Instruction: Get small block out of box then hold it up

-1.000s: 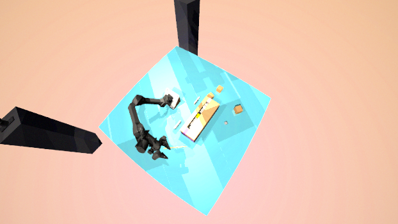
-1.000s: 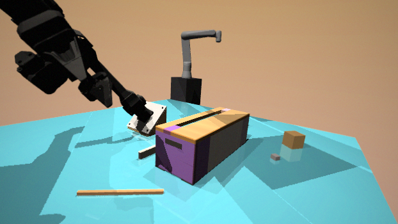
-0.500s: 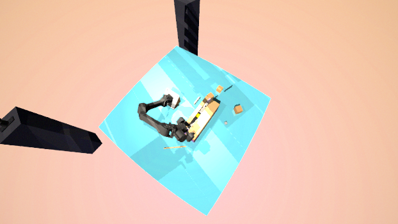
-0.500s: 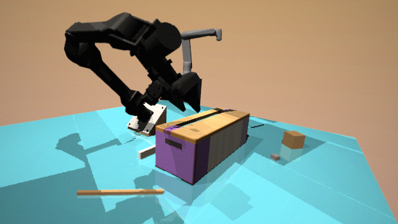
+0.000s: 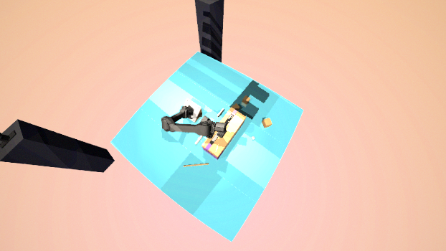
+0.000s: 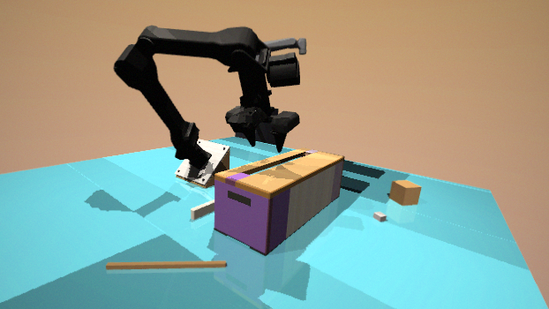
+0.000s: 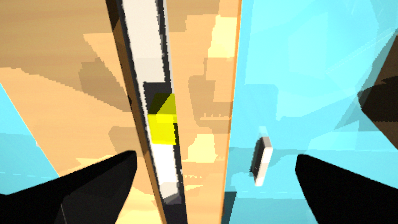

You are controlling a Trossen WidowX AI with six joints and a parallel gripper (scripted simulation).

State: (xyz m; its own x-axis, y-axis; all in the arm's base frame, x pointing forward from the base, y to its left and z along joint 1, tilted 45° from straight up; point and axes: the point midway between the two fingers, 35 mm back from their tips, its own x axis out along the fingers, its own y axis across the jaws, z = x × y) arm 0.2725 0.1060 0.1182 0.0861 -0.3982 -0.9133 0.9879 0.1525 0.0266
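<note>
The yellow block is 70 mm below my gripper tip, 40 mm to the left of it and 30 mm ahead of it. From my gripper tip the other things lie so: box (100 mm below, 30 mm to the left, 20 mm ahead); grey piece (250 mm ahead, 180 mm to the left, 150 mm below); thin wooden stick (290 mm to the right, 160 mm below, 50 mm ahead).
</note>
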